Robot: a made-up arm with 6 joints.
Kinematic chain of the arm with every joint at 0, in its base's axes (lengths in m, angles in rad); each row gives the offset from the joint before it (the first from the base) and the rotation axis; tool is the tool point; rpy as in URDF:
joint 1: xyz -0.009 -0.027 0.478 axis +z
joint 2: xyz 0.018 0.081 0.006 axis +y
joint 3: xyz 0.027 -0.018 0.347 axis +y
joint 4: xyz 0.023 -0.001 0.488 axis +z
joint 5: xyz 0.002 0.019 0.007 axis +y
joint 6: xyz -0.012 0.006 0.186 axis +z
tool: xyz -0.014 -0.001 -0.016 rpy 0 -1.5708 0
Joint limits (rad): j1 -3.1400..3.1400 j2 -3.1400..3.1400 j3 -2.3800..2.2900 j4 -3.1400..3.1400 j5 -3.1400..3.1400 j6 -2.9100..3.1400
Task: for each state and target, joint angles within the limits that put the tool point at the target. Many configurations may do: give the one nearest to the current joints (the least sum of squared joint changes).
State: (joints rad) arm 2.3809 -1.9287 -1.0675 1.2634 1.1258 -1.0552
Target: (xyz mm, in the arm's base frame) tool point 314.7 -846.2 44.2
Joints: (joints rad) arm 2.1137 -1.9331 -0.2288 1.1145 0.5661 -0.9959
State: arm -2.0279 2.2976 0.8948 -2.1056 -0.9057 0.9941
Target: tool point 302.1 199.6 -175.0
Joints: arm -2.0308 2.6926 1.2208 -2.1516 -0.9507 0.9879
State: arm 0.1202 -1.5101 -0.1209 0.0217 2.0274 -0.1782
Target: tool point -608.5 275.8 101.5
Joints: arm -0.3058 -2.0675 -0.4786 0.1352 2.2868 -0.1884
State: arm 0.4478 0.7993 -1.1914 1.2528 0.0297 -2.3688
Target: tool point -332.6 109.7 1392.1
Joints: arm -0.0808 -0.0766 -0.4934 1.1452 0.2213 -2.3767
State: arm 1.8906 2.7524 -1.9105 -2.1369 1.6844 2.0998
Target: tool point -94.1 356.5 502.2
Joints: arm 2.0003 2.8582 -2.0302 -2.1974 1.8015 2.1048
